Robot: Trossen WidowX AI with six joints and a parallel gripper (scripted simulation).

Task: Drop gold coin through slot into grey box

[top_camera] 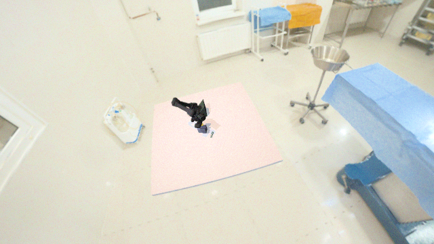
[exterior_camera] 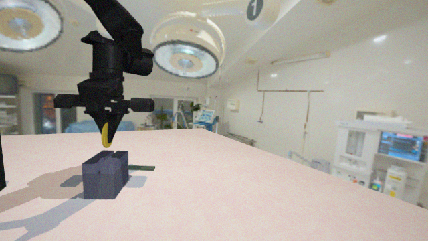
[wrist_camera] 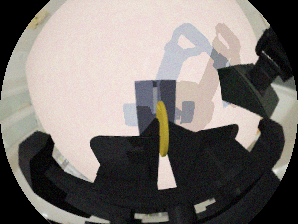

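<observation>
Right now the coin is 2 cm above my gripper tip.
</observation>
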